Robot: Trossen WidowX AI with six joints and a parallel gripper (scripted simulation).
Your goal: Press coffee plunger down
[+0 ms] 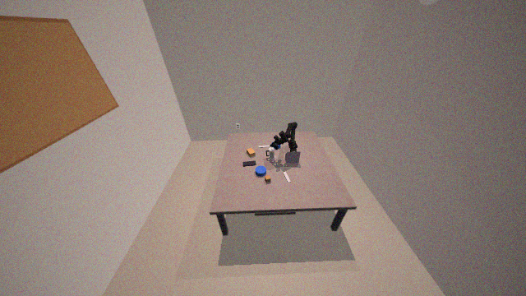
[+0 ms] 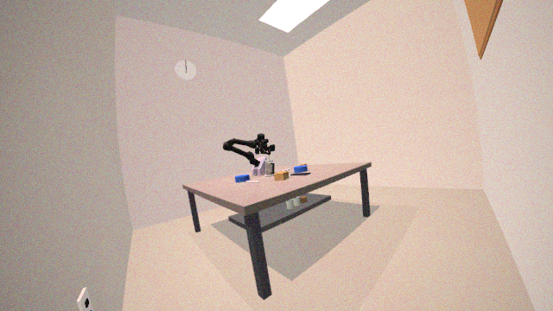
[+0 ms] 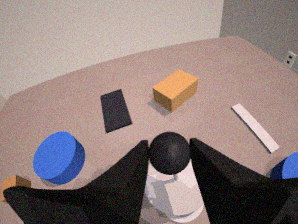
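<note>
Now: the coffee press 10 cm below my gripper tip and 1 cm to the right of it. Also, from my gripper tip: shelf 52 cm below, 9 cm to the left; then black flat piece 26 cm ahead, 19 cm below, 5 cm to the left.
</note>
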